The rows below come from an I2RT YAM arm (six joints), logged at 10 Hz.
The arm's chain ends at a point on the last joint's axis. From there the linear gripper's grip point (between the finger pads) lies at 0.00 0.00 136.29 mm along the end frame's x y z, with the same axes.
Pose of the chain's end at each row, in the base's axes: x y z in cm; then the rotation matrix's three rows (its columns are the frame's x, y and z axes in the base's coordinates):
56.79, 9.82, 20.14; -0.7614, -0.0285, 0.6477; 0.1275, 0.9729, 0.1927; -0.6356, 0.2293, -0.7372
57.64, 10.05, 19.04; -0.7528, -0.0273, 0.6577; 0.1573, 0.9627, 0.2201; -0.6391, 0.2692, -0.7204
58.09, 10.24, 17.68; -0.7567, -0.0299, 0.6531; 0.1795, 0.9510, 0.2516; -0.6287, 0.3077, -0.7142
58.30, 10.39, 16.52; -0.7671, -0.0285, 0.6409; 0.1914, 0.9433, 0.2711; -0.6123, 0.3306, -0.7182
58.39, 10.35, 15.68; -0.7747, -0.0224, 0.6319; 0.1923, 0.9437, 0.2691; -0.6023, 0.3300, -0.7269
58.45, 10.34, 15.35; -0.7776, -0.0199, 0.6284; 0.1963, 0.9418, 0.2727; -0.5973, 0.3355, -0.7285
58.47, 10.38, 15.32; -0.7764, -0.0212, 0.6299; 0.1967, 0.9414, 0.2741; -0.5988, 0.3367, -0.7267
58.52, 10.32, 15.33; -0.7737, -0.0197, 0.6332; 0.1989, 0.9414, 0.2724; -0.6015, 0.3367, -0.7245
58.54, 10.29, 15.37; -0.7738, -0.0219, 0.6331; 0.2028, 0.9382, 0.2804; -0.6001, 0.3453, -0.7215
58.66, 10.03, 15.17; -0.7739, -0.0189, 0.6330; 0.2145, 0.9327, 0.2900; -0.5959, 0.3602, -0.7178
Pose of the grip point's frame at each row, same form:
65.62, 12.45, 10.09; -0.7614, -0.0285, 0.6477; 0.1275, 0.9729, 0.1927; -0.6356, 0.2293, -0.7372
66.60, 13.05, 9.22; -0.7528, -0.0273, 0.6577; 0.1573, 0.9627, 0.2201; -0.6391, 0.2692, -0.7204
66.99, 13.67, 7.95; -0.7567, -0.0299, 0.6531; 0.1795, 0.9510, 0.2516; -0.6287, 0.3077, -0.7142
67.03, 14.08, 6.73; -0.7671, -0.0285, 0.6409; 0.1914, 0.9433, 0.2711; -0.6123, 0.3306, -0.7182
67.00, 14.02, 5.77; -0.7747, -0.0224, 0.6319; 0.1923, 0.9437, 0.2691; -0.6023, 0.3300, -0.7269
67.01, 14.06, 5.42; -0.7776, -0.0199, 0.6284; 0.1963, 0.9418, 0.2727; -0.5973, 0.3355, -0.7285
67.05, 14.12, 5.42; -0.7764, -0.0212, 0.6299; 0.1967, 0.9414, 0.2741; -0.5988, 0.3367, -0.7267
67.15, 14.03, 5.46; -0.7737, -0.0197, 0.6332; 0.1989, 0.9414, 0.2724; -0.6015, 0.3367, -0.7245
67.17, 14.11, 5.54; -0.7738, -0.0219, 0.6331; 0.2028, 0.9382, 0.2804; -0.6001, 0.3453, -0.7215
67.29, 13.98, 5.39; -0.7739, -0.0189, 0.6330; 0.2145, 0.9327, 0.2900; -0.5959, 0.3602, -0.7178

